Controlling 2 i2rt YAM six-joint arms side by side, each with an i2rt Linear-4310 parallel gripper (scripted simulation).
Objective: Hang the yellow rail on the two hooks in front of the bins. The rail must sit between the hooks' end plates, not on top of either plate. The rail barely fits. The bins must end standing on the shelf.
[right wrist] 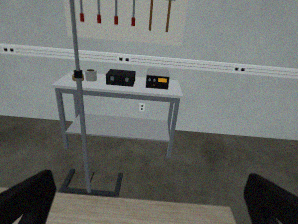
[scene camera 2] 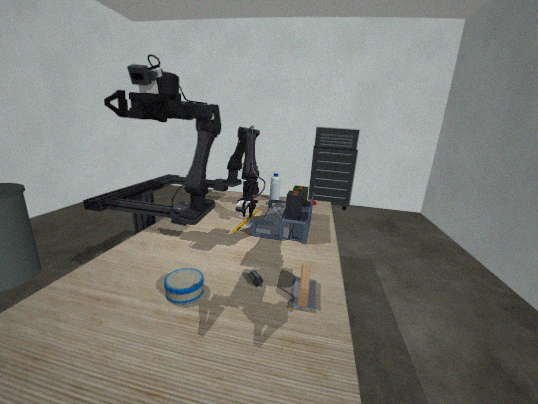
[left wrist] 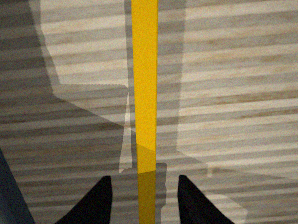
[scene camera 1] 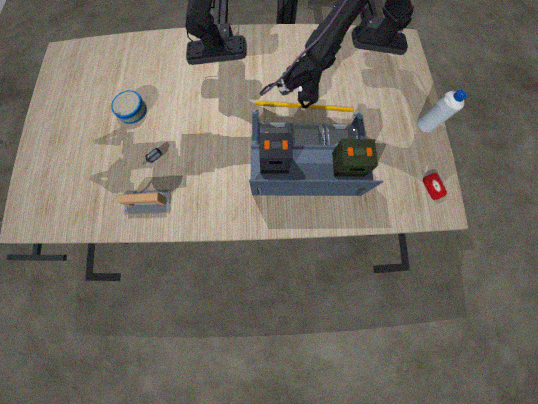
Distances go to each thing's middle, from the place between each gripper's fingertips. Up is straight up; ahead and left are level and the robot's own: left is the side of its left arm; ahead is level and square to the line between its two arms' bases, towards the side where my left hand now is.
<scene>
The blue-grey shelf point(scene camera 1: 309, 161) is 20 cm ahead of my left hand, 4 cm above it and 2 cm to the right of it. The rest, counted from my left hand: white bottle point(scene camera 1: 451, 102) (48 cm to the left, 11 cm ahead, 7 cm above); wooden-handled float point(scene camera 1: 149, 202) (60 cm to the right, 31 cm ahead, 1 cm above); blue-rimmed tin point(scene camera 2: 183, 286) (66 cm to the right, 7 cm behind).
Right now the blue-rimmed tin is 100 mm ahead of my right hand point(scene camera 2: 122, 103), 50 mm to the left of it and 520 mm below it. The rest, counted from my right hand: white bottle (280 mm ahead, 1200 mm to the left, 460 mm below); wooden-handled float (480 mm ahead, 120 mm to the left, 520 mm below); blue-grey shelf (370 mm ahead, 690 mm to the left, 480 mm below).
</scene>
